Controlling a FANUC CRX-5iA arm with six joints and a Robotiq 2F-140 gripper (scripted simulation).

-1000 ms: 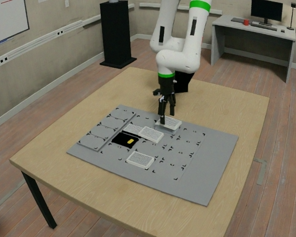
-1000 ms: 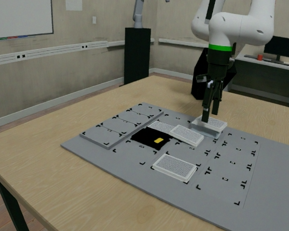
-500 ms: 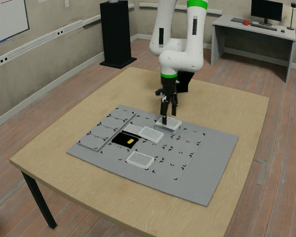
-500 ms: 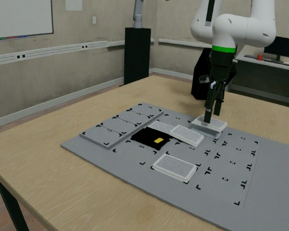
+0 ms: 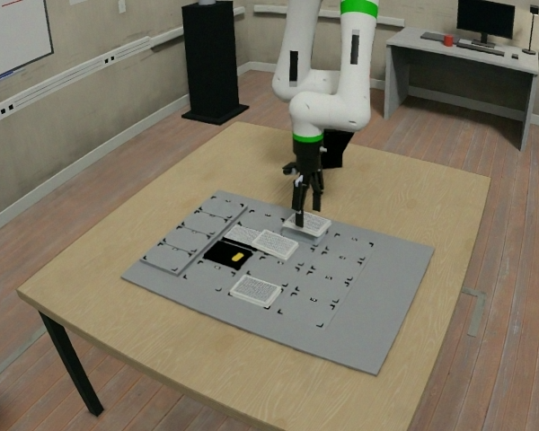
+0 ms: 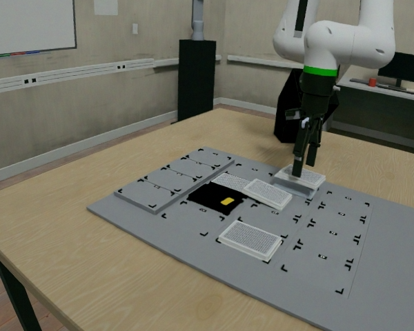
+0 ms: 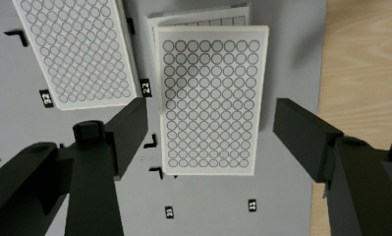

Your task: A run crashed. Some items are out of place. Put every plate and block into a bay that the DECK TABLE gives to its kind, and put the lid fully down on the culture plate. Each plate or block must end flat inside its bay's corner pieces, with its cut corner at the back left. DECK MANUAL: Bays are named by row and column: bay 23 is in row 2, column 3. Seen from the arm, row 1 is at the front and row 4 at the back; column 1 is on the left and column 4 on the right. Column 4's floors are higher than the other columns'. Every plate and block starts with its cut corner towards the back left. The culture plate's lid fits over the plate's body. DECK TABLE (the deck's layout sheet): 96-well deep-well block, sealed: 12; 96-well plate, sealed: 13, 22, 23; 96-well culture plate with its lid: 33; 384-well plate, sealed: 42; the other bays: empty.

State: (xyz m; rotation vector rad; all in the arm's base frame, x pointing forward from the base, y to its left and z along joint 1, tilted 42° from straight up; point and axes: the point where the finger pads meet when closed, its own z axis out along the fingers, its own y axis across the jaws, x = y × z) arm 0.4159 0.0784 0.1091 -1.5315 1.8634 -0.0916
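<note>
My gripper is now 70 mm above the deep-well block and 10 mm to the left of it. The rest, counted from my hand: lid: 230 mm ahead, 160 mm to the right, 80 mm below; 384-well plate: 320 mm ahead, 80 mm below, 10 mm to the left; 96-well plate: 170 mm to the right, 120 mm ahead, 80 mm below.
</note>
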